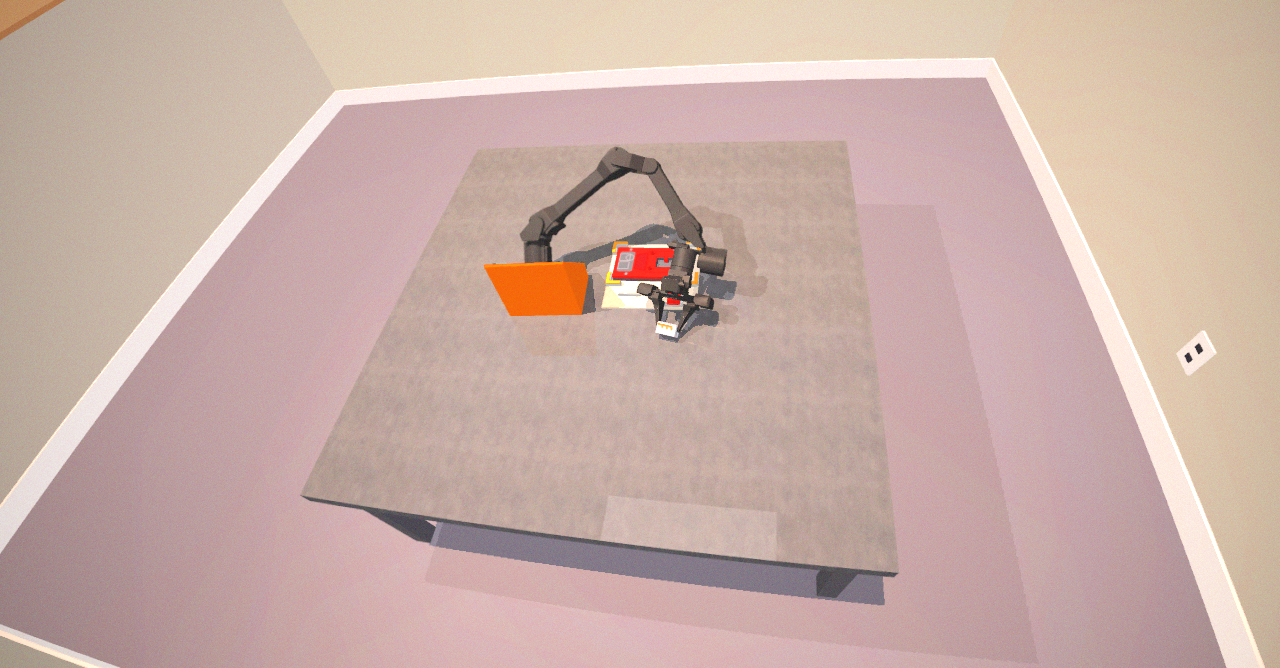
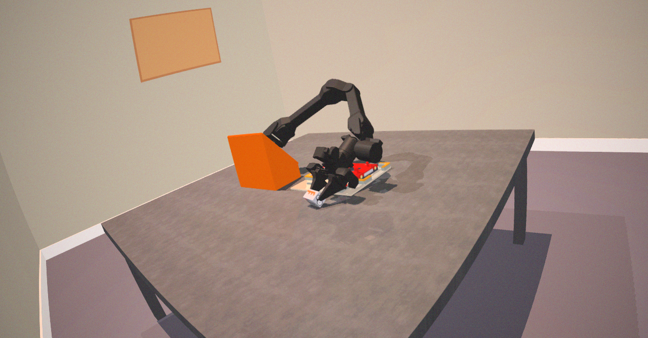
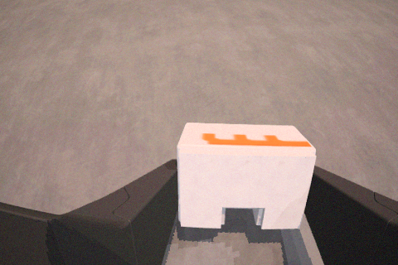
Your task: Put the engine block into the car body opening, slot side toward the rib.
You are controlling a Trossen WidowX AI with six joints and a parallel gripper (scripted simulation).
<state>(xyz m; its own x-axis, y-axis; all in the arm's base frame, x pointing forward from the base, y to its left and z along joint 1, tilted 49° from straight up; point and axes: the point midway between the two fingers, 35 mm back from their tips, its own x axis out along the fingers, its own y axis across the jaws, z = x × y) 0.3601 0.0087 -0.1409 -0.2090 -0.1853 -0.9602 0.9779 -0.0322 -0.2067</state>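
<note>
Now: the engine block 10 mm to the left of my gripper tip. Round my gripper tip: pale plate: 70 mm behind, 200 mm to the left, 10 mm below.
</note>
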